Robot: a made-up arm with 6 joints.
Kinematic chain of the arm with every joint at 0, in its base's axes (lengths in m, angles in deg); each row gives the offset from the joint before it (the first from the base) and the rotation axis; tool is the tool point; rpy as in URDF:
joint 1: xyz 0 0 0.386 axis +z
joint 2: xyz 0 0 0 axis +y
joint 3: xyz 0.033 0 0.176 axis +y
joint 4: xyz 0.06 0 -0.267 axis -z
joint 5: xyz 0 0 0 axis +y
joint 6: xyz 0.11 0 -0.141 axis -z
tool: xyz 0 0 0 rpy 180 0 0
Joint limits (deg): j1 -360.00..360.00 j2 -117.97..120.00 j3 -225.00..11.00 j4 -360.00..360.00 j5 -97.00..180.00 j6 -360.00..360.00
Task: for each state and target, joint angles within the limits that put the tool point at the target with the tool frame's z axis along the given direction. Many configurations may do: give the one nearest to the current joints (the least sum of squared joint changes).
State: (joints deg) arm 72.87 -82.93 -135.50 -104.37 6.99 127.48
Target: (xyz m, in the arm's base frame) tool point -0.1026 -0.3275 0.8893 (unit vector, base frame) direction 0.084 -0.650 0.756
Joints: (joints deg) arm 80.31 -55.85 -152.02 -136.22 16.12 127.48
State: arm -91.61 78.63 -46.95 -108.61 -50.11 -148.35
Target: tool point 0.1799 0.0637 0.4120 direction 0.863 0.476 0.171
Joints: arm -141.19 71.83 4.48 -156.77 -25.51 -148.35
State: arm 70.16 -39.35 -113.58 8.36 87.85 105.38
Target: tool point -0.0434 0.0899 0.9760 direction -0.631 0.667 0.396
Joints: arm 111.10 -28.71 -125.07 30.69 43.06 105.38
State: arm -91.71 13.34 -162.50 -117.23 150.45 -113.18
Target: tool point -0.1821 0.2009 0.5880 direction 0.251 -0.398 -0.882
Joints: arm -57.69 -32.46 -175.69 -155.03 179.92 -113.18
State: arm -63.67 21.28 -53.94 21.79 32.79 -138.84
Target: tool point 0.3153 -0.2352 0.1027 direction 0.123 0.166 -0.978
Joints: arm -32.81 46.67 -66.18 33.28 22.08 -138.84
